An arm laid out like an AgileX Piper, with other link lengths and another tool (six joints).
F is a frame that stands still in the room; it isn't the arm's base.
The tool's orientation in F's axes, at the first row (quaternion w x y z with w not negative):
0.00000, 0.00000, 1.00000, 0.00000
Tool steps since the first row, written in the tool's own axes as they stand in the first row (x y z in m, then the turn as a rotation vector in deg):
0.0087, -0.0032, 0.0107, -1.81, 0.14, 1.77
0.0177, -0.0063, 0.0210, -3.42, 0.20, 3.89
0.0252, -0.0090, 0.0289, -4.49, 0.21, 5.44
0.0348, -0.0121, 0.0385, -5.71, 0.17, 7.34
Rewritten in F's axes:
-0.0087, -0.0032, -0.0107, 1.81, 0.14, -1.77
-0.0177, -0.0063, -0.0210, 3.42, 0.20, -3.89
-0.0252, -0.0090, -0.0289, 4.49, 0.21, -5.44
-0.0348, -0.0121, -0.0385, 5.71, 0.17, -7.34

